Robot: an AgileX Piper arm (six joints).
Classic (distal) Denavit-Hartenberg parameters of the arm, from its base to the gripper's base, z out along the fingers. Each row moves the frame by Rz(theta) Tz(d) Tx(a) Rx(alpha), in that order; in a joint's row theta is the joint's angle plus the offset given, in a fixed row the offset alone. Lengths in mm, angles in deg.
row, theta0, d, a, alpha
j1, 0, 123, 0, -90
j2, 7.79, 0, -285.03, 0
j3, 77.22, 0, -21.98, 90
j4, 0, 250.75, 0, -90
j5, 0, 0, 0, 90
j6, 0, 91, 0, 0
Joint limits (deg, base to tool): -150..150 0..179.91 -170..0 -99.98..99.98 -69.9..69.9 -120..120
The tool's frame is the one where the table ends.
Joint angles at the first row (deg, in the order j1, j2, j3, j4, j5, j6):
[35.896 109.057 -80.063 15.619 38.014 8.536]
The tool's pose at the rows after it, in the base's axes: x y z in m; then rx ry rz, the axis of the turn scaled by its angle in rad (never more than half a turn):
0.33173 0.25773 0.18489 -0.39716 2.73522 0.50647
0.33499 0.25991 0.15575 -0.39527 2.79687 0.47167
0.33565 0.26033 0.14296 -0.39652 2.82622 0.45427
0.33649 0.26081 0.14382 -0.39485 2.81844 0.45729
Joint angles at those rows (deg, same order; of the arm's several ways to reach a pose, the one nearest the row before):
[35.895 113.693 -80.063 15.619 35.676 8.725]
[35.896 117.686 -80.065 15.619 35.248 8.780]
[35.896 119.411 -80.064 15.569 35.248 8.791]
[35.896 119.402 -80.208 15.568 34.943 8.791]

